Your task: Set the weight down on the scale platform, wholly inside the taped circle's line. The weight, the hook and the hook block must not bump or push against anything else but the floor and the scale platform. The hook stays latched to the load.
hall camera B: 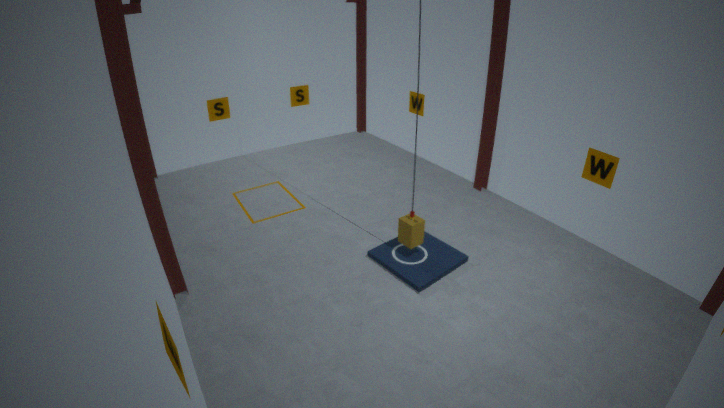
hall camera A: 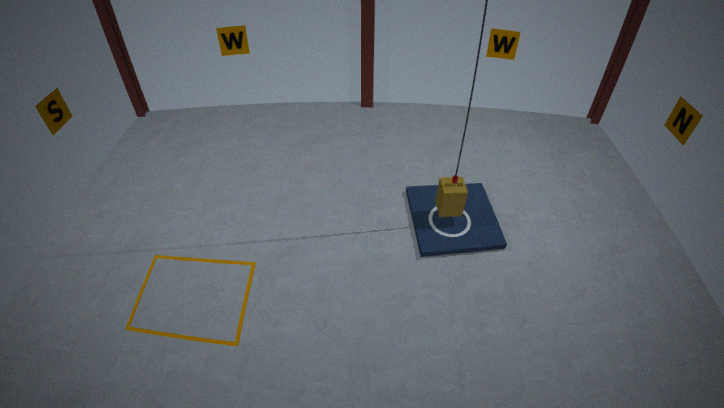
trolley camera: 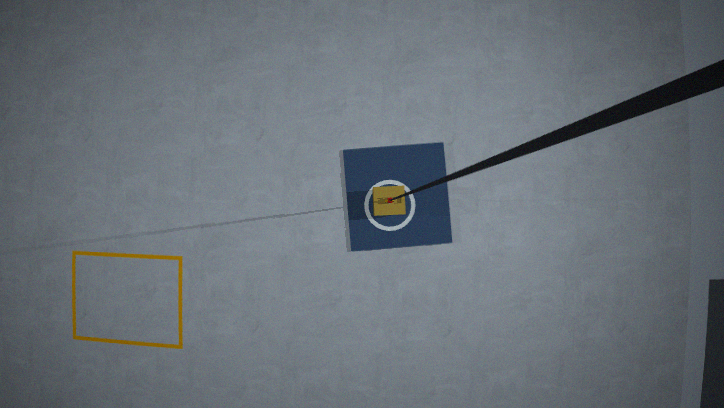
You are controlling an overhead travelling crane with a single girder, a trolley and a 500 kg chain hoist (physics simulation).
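Note:
The yellow weight hangs upright, a little above the dark blue scale platform. The white taped circle shows around and below it. In the trolley view the weight overlaps the circle, and its upper corners reach the line there. A dark shadow lies on the platform under the weight in both hall views. The red hook is at the top of the weight and holds it. The latch is too small to make out.
A yellow outlined rectangle is marked on the floor, left of the platform in the hall A view. A thin dark line runs across the floor to the platform. Red-brown columns stand along the walls.

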